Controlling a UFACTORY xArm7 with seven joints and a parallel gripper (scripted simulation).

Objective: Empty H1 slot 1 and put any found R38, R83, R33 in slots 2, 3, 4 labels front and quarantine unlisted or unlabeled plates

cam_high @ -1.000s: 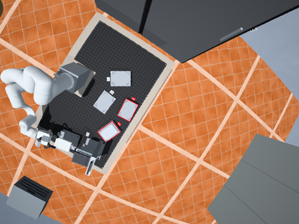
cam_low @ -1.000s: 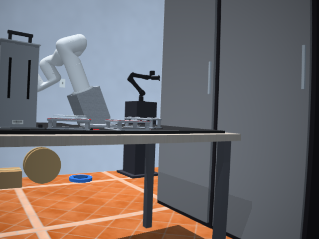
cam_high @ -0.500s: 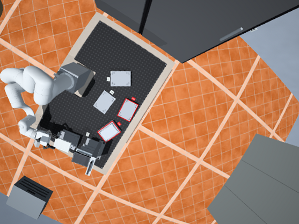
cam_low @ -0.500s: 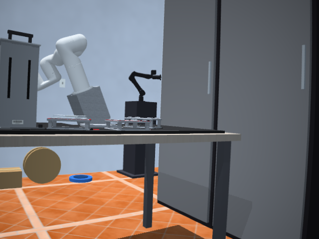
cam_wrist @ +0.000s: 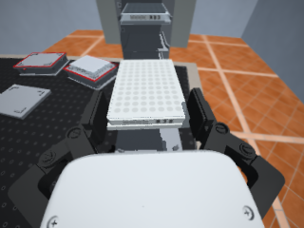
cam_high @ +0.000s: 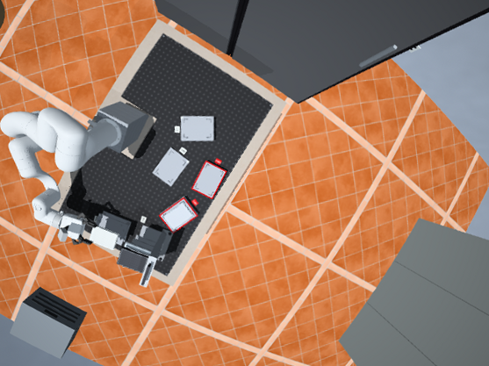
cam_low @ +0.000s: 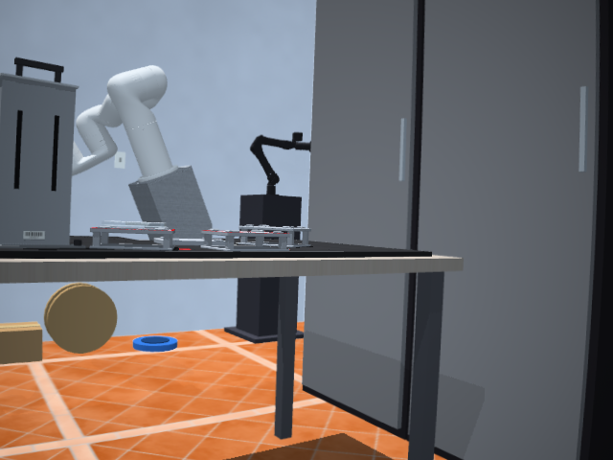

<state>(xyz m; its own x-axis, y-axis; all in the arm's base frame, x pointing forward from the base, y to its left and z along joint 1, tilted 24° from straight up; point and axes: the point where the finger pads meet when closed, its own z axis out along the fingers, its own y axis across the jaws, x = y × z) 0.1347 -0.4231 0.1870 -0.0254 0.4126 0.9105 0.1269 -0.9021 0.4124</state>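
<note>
My hand is 50 mm short of the white well plate, 20 mm above it and 10 mm to the right of it. From my hand the other things lie so: RG label: 180 mm below, 60 mm behind, 10 mm to the right; plate labelled R83: 230 mm ahead, 30 mm to the left, 30 mm above; black well plate: 230 mm ahead, 90 mm above, 30 mm to the left.
</note>
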